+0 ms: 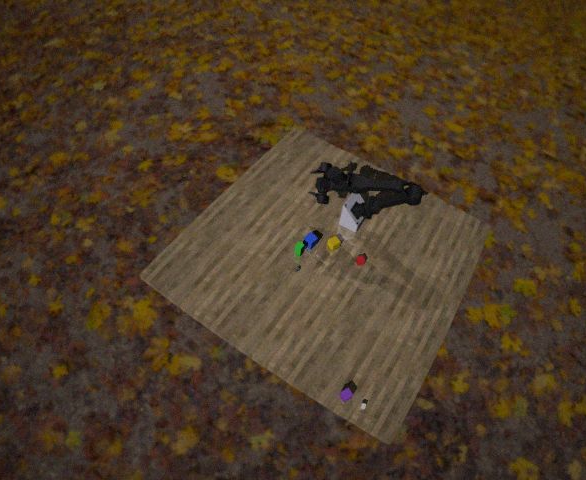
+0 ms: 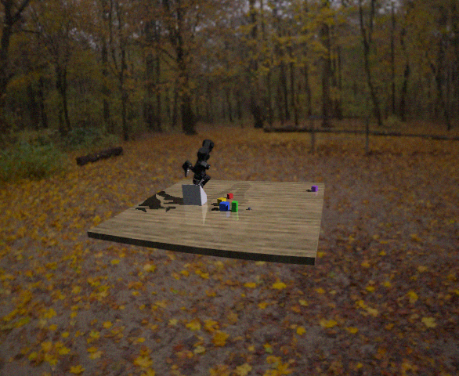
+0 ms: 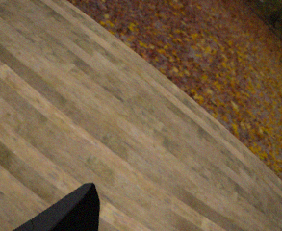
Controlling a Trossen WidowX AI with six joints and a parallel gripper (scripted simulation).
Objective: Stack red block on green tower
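Right now the red block is 360 mm to the left of my gripper tip, 200 mm below it and 130 mm ahead of it. Round my gripper tip: small dark object (320 mm ahead, 210 mm below, 130 mm to the left); then blue block (190 mm below, 160 mm ahead, 110 mm to the left); then yellow block (210 mm to the left, 190 mm below, 110 mm ahead).
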